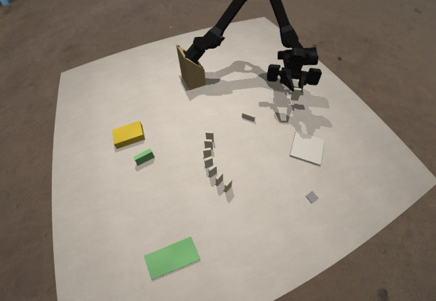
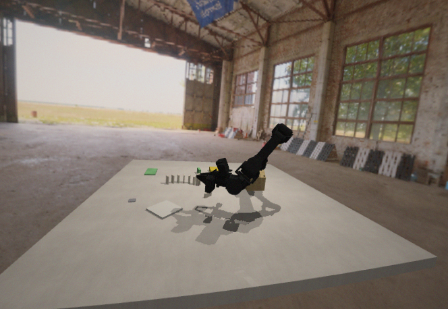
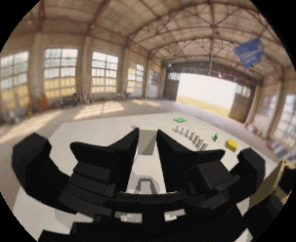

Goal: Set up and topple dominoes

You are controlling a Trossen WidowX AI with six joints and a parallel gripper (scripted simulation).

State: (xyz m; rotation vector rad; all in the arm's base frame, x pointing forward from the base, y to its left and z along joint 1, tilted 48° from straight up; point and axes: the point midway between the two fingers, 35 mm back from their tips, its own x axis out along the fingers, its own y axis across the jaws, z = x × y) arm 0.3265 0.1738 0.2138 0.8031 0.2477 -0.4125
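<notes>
The white tile is 13 cm ahead of my gripper tip and 15 cm below it. From my gripper tip the other things lie so: small green block 4 cm behind, 53 cm to the right, 14 cm below; then yellow block 16 cm behind, 58 cm to the right, 14 cm below; then small grey tile 29 cm ahead, 8 cm to the right, 16 cm below.
</notes>
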